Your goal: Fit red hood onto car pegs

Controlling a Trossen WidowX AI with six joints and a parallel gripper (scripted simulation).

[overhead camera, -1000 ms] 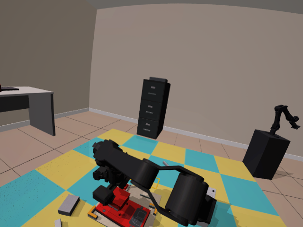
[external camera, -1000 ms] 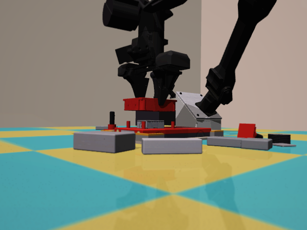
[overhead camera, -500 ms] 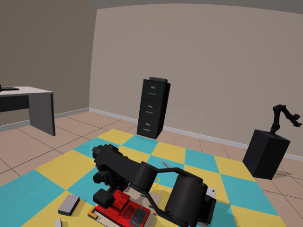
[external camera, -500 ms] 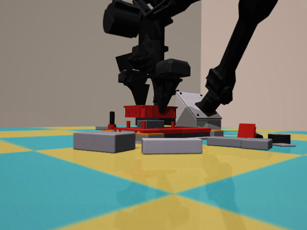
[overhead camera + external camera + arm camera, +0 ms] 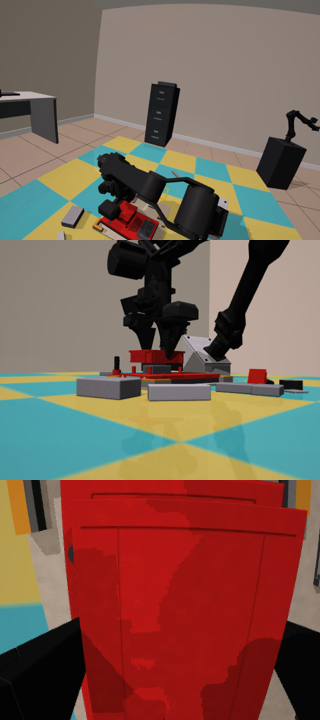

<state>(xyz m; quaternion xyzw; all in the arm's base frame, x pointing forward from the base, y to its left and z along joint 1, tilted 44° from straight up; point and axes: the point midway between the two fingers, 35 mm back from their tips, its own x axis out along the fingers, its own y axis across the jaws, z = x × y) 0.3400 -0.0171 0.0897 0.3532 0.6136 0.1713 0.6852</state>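
The grey engine block is 1 cm to the left of my gripper tip and 3 cm below it. From my gripper tip the other things lie so: grey cylinder 20 cm behind, 38 cm to the right, 5 cm below; red hood 1 cm above.
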